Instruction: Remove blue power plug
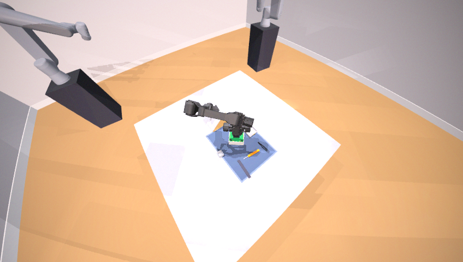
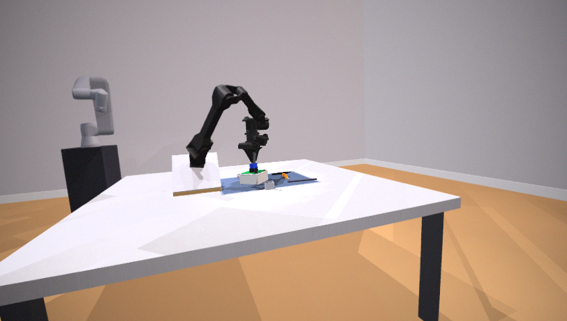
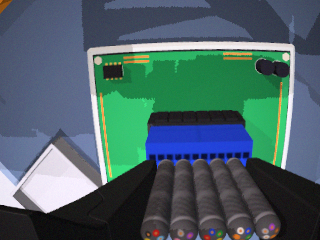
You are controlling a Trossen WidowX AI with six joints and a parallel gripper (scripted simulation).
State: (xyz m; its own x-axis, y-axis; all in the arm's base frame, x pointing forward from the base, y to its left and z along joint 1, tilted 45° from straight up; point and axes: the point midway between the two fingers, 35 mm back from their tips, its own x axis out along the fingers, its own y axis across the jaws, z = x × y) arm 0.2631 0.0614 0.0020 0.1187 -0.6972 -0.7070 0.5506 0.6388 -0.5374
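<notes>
Right now my gripper tip is 10 mm above the blue power plug. The rest, counted from my gripper tip: blue mat: 100 mm below, 50 mm ahead, 10 mm to the left; dark bar: 230 mm ahead, 100 mm below, 70 mm to the right.
</notes>
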